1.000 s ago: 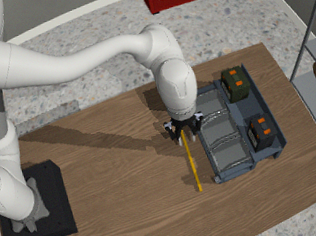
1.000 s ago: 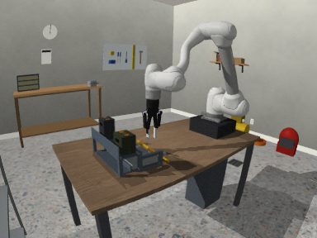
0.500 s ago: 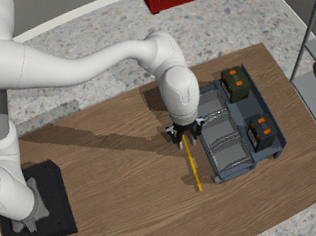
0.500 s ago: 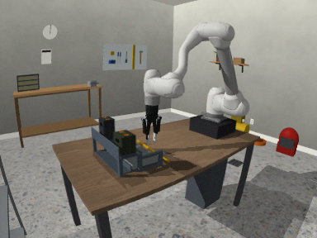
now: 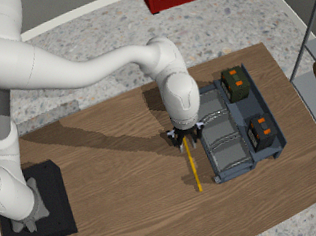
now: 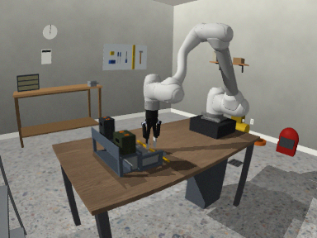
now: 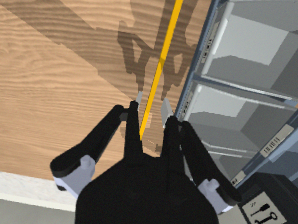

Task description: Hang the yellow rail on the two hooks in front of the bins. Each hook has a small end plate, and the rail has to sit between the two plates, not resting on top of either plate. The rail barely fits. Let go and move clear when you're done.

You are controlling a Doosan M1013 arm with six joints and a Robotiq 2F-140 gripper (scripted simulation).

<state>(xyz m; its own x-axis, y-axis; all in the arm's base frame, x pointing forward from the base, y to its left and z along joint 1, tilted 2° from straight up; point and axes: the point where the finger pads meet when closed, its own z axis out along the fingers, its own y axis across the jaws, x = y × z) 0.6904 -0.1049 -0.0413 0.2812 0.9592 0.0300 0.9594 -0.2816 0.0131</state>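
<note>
Right now the yellow rail is 50 mm below my hand.
</note>
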